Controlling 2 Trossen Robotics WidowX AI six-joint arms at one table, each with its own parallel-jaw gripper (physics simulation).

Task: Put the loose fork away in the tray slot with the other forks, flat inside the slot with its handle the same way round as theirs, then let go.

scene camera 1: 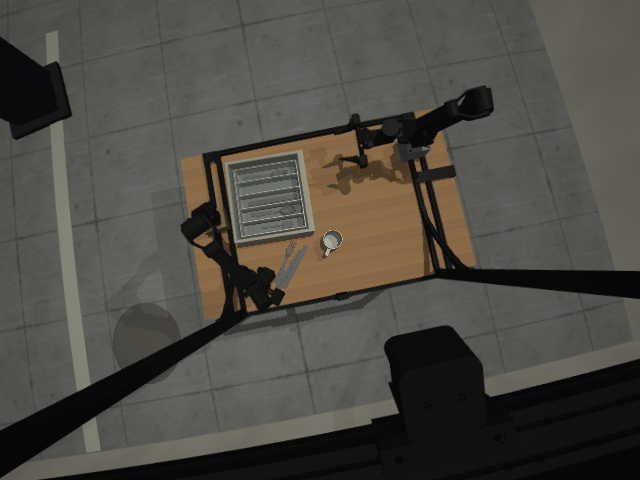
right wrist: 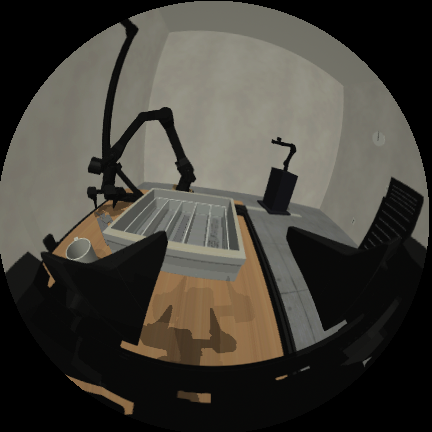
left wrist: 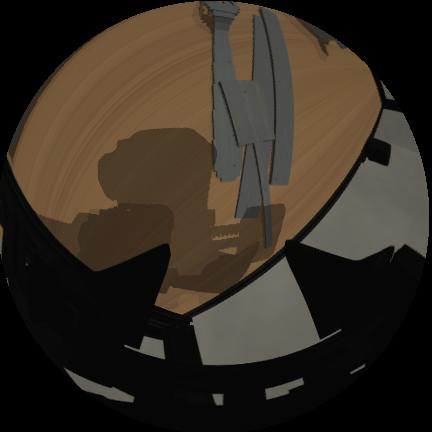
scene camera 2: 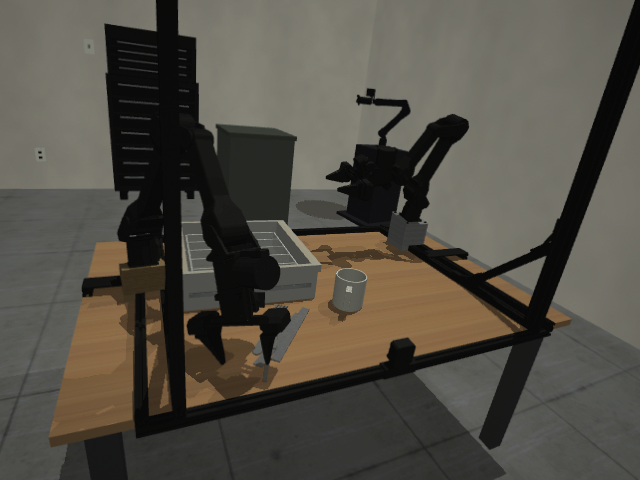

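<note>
The loose fork (scene camera 1: 288,253) (scene camera 2: 280,306) (left wrist: 224,60) lies on the table, tines toward the tray, handle toward the front edge; a flat grey piece (left wrist: 247,112) appears to overlap its handle. My left gripper (scene camera 1: 271,301) (scene camera 2: 245,362) (left wrist: 228,248) is open and empty, low over the table near the fork's handle end. My right gripper (scene camera 1: 338,145) (scene camera 2: 333,183) (right wrist: 228,235) is open and empty, raised right of the tray in scene camera 1. The pale slotted tray (scene camera 1: 307,193) (scene camera 2: 305,279) (right wrist: 200,251) holds cutlery; forks (right wrist: 214,236) show tines toward the right wrist camera.
Grey knife-like pieces (scene camera 1: 295,266) (scene camera 2: 293,333) (left wrist: 282,100) lie close beside the fork. The flat piece's thin handle points toward the left fingers. A mug (scene camera 1: 332,240) (scene camera 2: 349,290) (right wrist: 80,250) stands right of them in scene camera 1. A black frame bar (scene camera 2: 320,384) runs along the front edge.
</note>
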